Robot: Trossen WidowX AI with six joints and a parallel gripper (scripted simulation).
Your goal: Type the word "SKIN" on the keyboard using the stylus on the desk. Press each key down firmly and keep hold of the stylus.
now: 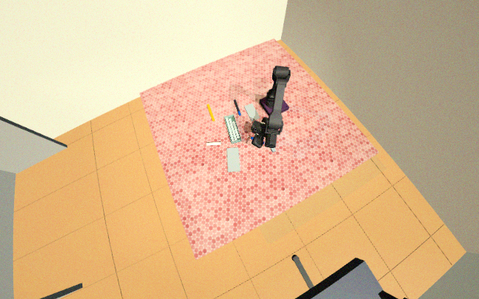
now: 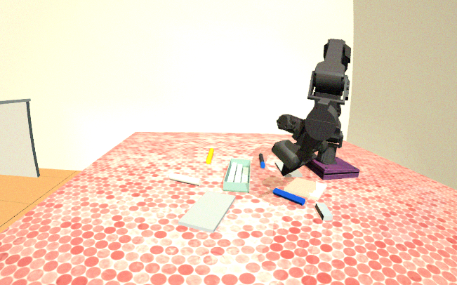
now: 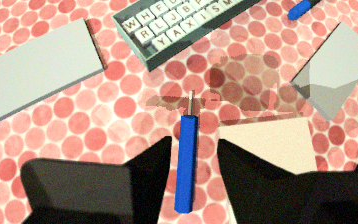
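My gripper tip is now 1 cm short of the stylus, 1 cm to the left of it and 6 cm above it. Also, from my gripper tip: white pad (9 cm behind, 2 cm to the right, 6 cm below); then grey slab (20 cm ahead, 2 cm to the left, 6 cm below); then small grey block (5 cm behind, 11 cm to the left, 6 cm below).
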